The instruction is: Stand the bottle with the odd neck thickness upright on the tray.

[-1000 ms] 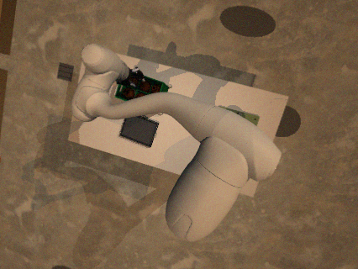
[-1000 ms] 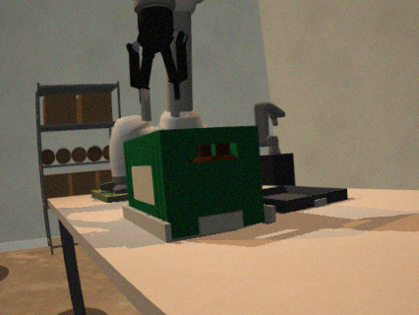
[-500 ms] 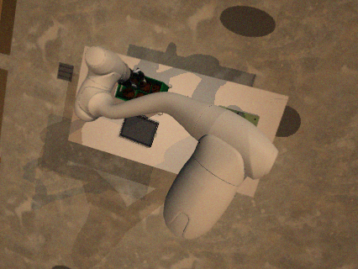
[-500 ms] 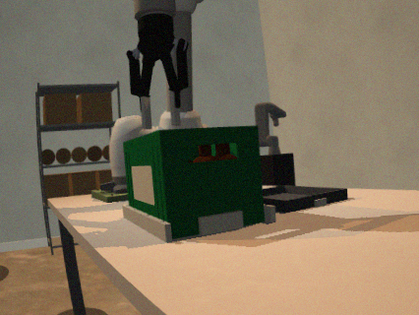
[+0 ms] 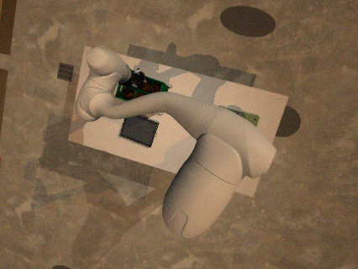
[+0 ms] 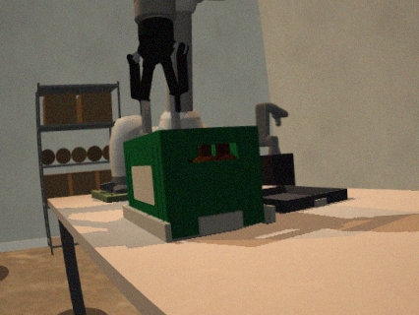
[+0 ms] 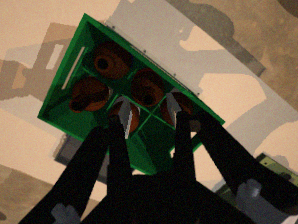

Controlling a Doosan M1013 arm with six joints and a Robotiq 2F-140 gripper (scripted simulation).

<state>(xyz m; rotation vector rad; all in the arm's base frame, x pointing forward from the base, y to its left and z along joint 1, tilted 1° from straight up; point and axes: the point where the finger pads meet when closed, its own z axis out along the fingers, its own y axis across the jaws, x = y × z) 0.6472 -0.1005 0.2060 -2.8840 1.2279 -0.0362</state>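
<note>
My gripper is now 130 mm above the brown bottle. Round my hand: green crate (40 mm to the left, 130 mm below); then dark tray (20 mm behind, 310 mm to the left, 200 mm below).
</note>
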